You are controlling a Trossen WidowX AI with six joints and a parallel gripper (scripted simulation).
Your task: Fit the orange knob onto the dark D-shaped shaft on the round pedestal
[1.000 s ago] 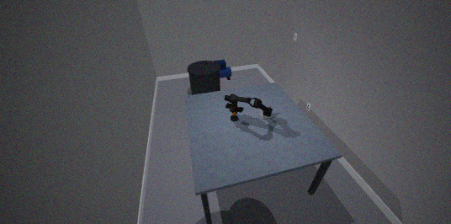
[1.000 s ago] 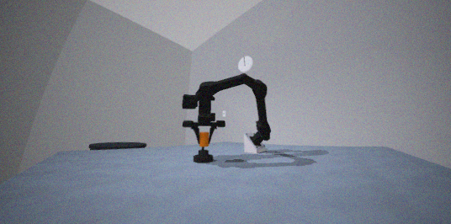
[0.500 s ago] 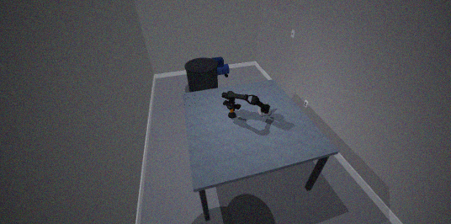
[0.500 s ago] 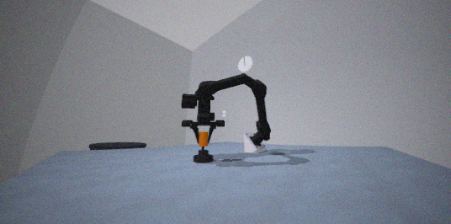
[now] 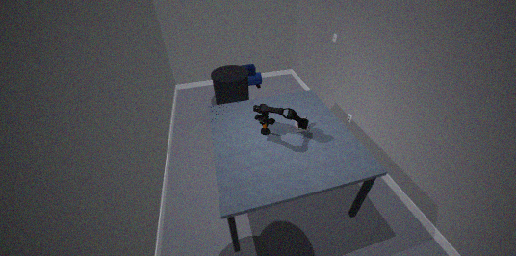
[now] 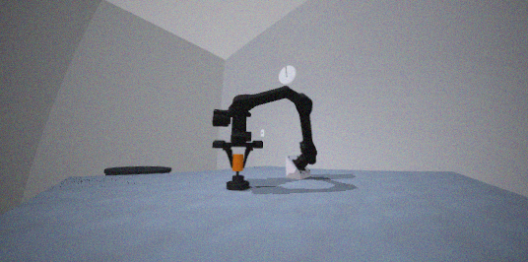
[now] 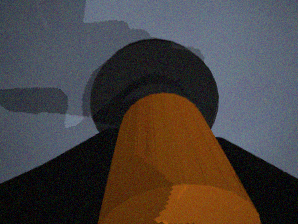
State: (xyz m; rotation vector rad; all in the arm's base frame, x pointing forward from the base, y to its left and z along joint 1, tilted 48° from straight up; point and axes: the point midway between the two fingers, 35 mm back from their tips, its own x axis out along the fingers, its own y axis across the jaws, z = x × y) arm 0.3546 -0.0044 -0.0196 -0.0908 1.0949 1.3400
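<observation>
My gripper tip is 4 cm above the dark round pedestal. Also, from my gripper tip: orange knob: 2 cm above.
</observation>
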